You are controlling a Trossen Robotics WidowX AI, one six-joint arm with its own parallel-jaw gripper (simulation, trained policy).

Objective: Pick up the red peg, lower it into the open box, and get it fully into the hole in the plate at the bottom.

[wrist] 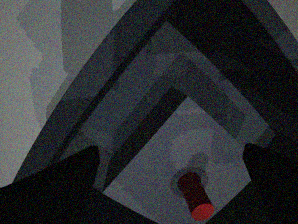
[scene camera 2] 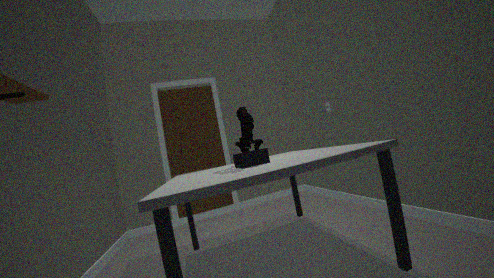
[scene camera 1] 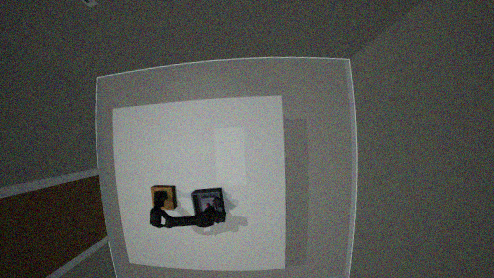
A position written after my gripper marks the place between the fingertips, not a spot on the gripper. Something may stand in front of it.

In view: my gripper (wrist: 172,153) and a dark box (wrist: 231,65).
